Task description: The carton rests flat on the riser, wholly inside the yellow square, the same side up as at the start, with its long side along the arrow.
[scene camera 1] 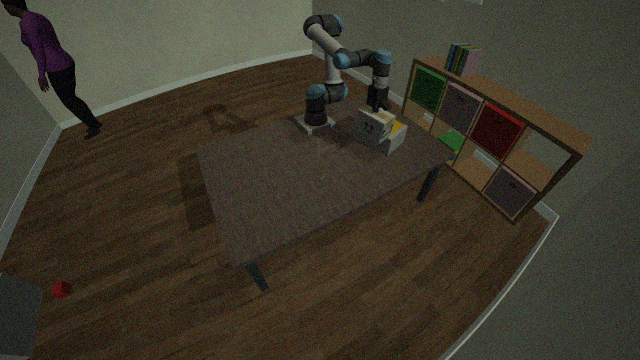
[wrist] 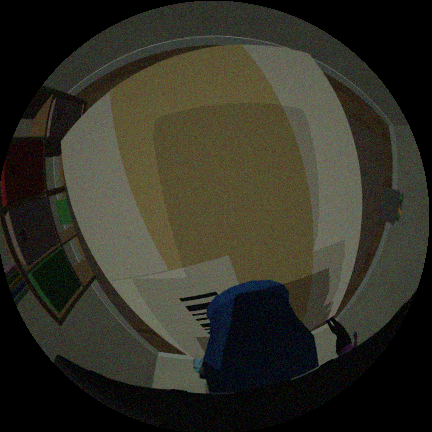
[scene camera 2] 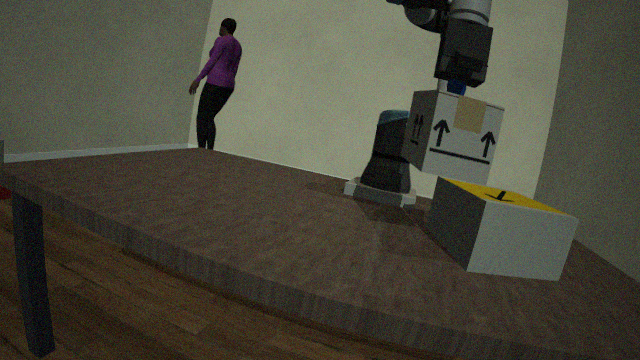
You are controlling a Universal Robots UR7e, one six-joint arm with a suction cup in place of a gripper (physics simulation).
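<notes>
My gripper, a blue suction cup (scene camera 1: 376,108) (scene camera 2: 456,87) (wrist: 257,335), is shut on the top of the white carton (scene camera 1: 371,125) (scene camera 2: 462,142) (wrist: 332,190). The carton has tan tape, and its printed arrows point up. In scene camera 2 it hangs slightly tilted, its lower edge above the back left part of the white riser (scene camera 1: 393,145) (scene camera 2: 522,242). The yellow square (scene camera 1: 398,127) (scene camera 2: 540,204) on the riser's top is partly hidden by the carton, with one end of the black arrow (scene camera 2: 500,196) showing. The riser is hidden in the wrist view.
The riser stands on the brown table (scene camera 1: 280,190) (scene camera 2: 275,245). The arm's base (scene camera 1: 315,122) (scene camera 2: 380,192) stands close beside the carton and riser. A cube shelf (scene camera 1: 540,105) with coloured bins stands past the table. A person (scene camera 1: 47,45) (scene camera 2: 225,65) stands near the far walls.
</notes>
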